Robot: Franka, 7 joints.
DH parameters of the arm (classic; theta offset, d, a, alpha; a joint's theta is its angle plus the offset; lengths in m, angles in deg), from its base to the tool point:
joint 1: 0 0.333 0 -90
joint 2: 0 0 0 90
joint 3: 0 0.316 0.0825 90
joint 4: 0 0 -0.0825 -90
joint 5: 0 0.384 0 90
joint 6: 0 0 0.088 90
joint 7: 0 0.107 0 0
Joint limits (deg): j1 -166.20..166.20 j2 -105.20..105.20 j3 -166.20..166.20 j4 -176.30..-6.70 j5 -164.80..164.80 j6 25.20..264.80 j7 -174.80..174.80
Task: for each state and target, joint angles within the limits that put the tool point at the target. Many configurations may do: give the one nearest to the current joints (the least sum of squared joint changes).
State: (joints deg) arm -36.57 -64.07 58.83 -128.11 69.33 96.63 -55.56
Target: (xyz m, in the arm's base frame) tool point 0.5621 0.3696 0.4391
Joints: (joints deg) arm -84.64 -74.87 81.53 -95.77 77.32 110.52 -55.56
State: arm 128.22 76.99 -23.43 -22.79 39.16 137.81 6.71
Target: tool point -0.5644 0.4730 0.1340
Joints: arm 145.23 63.12 -12.75 -61.64 34.95 103.92 6.71
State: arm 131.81 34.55 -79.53 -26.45 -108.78 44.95 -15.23
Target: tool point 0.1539 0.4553 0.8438
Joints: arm 112.40 39.83 -73.96 -50.03 -98.67 39.36 -15.23
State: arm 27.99 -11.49 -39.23 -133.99 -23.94 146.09 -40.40
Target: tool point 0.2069 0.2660 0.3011
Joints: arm 60.66 -25.03 -10.09 -165.88 -24.34 141.89 -40.40
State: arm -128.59 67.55 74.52 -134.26 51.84 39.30 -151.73
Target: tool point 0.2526 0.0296 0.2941
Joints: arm -94.65 67.90 64.44 -155.65 42.24 59.37 -151.73
